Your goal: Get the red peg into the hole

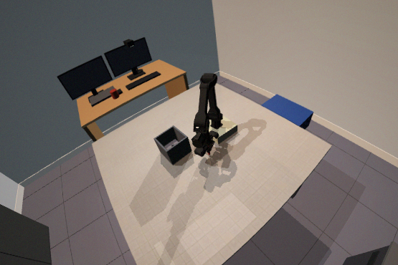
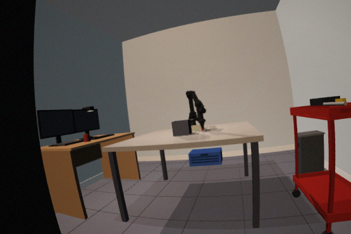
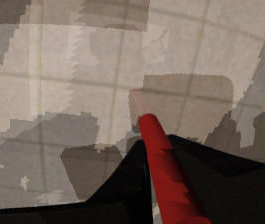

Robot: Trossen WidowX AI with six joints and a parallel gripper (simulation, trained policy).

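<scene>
My gripper tip is now 130 mm short of the plate, 200 mm to the left of it and 20 mm below it. From my gripper tip the other things lie so: red peg (20 mm above).
</scene>
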